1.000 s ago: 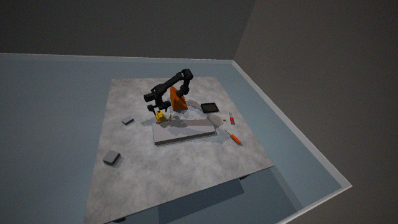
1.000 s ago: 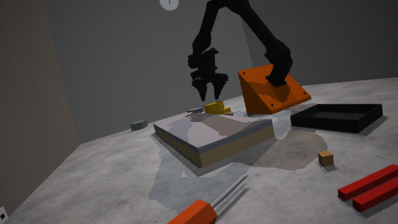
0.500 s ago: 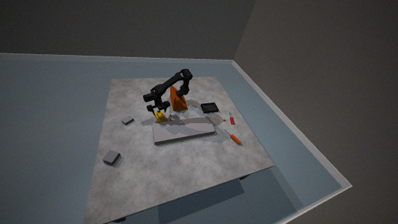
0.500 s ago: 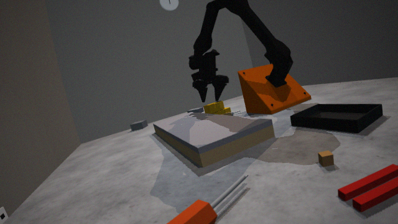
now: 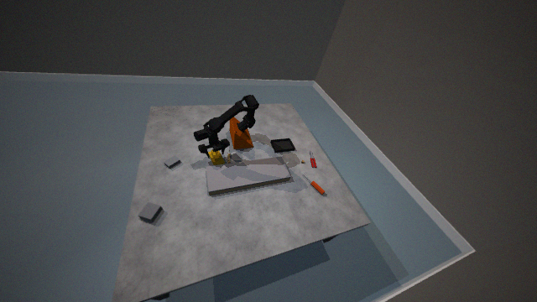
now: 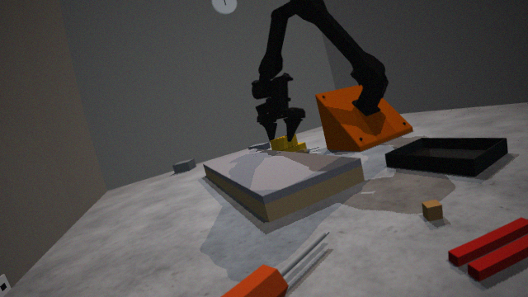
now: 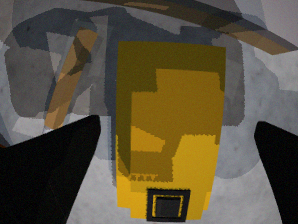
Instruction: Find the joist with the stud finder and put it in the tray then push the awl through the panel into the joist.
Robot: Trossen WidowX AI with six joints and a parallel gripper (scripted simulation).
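My gripper tip is 30 mm past the yellow stud finder. Round my gripper tip: black tray 520 mm to the left, 40 mm behind, 30 mm below; then indicator light 40 mm behind, 20 mm above; then awl 90 mm to the left, 40 mm below, 30 mm behind.
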